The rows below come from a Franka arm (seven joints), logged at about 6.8 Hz.
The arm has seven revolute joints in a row. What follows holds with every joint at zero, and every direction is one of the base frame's. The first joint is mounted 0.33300 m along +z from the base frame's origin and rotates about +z. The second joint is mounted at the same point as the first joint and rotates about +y. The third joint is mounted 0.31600 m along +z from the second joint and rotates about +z. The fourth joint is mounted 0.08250 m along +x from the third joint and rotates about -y. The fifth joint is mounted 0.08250 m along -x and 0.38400 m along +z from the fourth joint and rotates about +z. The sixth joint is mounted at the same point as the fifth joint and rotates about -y. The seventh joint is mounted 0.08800 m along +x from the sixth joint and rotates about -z. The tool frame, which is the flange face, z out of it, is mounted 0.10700 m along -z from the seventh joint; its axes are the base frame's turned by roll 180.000, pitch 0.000 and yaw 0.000 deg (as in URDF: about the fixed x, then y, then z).
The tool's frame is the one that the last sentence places.
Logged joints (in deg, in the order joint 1, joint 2, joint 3, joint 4, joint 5, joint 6, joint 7), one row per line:
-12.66 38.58 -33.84 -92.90 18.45 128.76 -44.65
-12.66 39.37 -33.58 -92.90 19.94 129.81 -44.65
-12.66 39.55 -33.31 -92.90 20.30 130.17 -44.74
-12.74 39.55 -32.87 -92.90 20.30 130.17 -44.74
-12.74 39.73 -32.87 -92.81 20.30 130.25 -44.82
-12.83 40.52 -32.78 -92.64 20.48 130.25 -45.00
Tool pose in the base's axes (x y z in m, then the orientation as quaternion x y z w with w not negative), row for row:
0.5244 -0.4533 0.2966 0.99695 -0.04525 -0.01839 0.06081
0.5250 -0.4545 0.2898 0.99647 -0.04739 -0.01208 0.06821
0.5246 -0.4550 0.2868 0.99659 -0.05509 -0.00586 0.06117
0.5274 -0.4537 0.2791 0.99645 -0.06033 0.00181 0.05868
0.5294 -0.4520 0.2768 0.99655 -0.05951 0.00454 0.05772
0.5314 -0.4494 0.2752 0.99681 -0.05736 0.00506 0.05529
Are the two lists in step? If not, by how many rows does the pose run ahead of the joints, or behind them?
The pose runs 2 rows behind the joints: the pose in row i belongs to the joints in row i - 2.
